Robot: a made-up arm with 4 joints.
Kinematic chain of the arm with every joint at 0, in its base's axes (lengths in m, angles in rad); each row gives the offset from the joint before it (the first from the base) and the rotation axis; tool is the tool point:
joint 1: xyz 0 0 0.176 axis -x
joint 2: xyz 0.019 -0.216 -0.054 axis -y
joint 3: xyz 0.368 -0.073 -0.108 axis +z
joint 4: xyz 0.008 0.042 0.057 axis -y
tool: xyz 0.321 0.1 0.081
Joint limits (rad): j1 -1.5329..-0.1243 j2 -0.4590..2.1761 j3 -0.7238..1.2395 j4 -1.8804..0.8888
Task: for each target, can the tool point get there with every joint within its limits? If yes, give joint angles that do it. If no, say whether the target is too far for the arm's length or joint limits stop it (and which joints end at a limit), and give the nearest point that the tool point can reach.
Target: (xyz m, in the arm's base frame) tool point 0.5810 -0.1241 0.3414
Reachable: yes | joints -0.5470 0.4928 0.4250 -0.2047
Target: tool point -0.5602 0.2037 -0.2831
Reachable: no: joint limits stop it (at a limit: joint 1, joint 2, joint 3, joint 4) | nearest point -0.3463 -0.0397 0.0741 | short by 0.482 m
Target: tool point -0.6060 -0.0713 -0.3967
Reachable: no: joint limits stop it (at a limit: joint 1, joint 2, joint 3) | nearest point -0.5118 -0.2858 -0.0939 | short by 0.383 m
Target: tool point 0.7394 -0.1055 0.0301
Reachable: yes | joints -0.7658 0.1193 -0.0876 -0.2864
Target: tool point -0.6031 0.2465 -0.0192
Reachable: no: joint limits stop it (at a limit: joint 1, joint 2, joint 3, joint 4) | nearest point -0.3463 -0.0397 0.0741 | short by 0.396 m
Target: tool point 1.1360 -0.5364 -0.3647
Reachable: no: too far | nearest point 0.6986 -0.3519 -0.1787 | short by 0.510 m
